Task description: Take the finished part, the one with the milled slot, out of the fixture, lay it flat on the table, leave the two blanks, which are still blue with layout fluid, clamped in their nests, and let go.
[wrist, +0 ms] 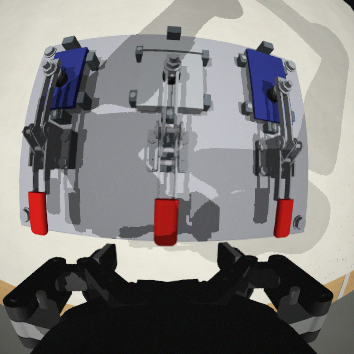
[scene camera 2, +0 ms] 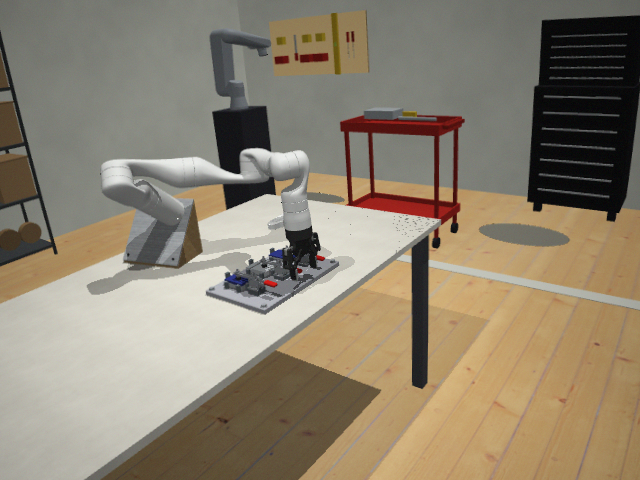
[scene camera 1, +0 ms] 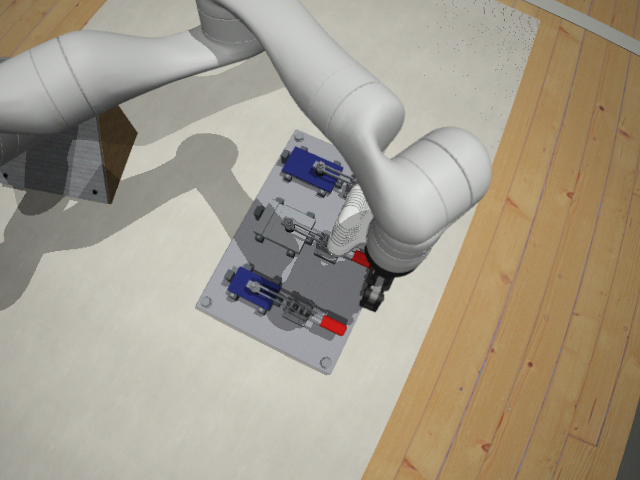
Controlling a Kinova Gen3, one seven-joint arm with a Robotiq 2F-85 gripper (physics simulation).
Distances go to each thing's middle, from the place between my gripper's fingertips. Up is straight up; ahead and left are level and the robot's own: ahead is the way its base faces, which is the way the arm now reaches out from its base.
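Fixture plate (scene camera 1: 335,290): 120 mm behind my hand, 40 mm below it. Finished part (scene camera 1: 269,226): 170 mm behind my hand, 20 mm below it.
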